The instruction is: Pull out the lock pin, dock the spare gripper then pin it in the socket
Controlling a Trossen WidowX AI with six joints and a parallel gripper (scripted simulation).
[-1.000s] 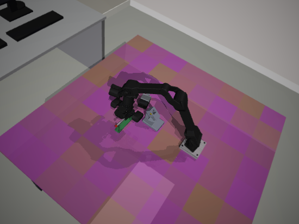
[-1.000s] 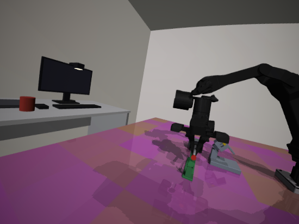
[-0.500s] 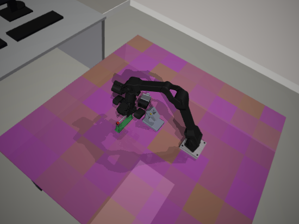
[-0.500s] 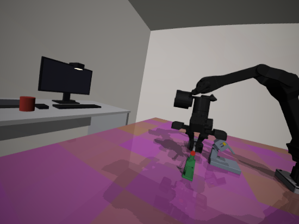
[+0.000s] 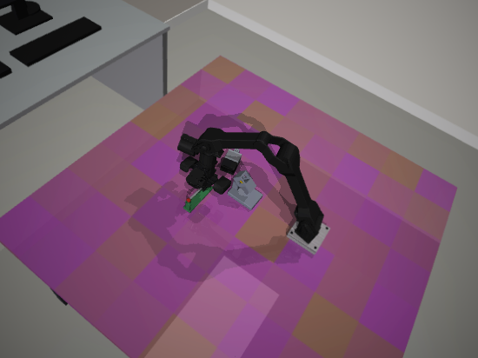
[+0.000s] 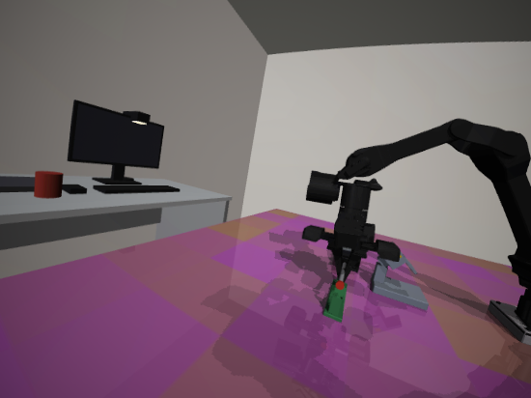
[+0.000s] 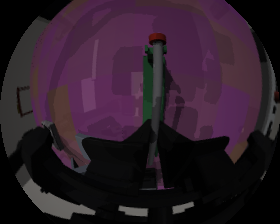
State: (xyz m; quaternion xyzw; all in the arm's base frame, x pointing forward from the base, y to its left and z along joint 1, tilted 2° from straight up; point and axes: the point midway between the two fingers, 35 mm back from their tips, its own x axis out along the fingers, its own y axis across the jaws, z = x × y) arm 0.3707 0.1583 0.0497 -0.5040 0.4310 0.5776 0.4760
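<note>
The green cradle is 20 mm to the left of my gripper tip. Also, from my gripper tip: spare gripper (40 mm ahead, 190 mm to the right, 10 mm below); grey mount (90 mm behind, 110 mm to the right, 30 mm above).
</note>
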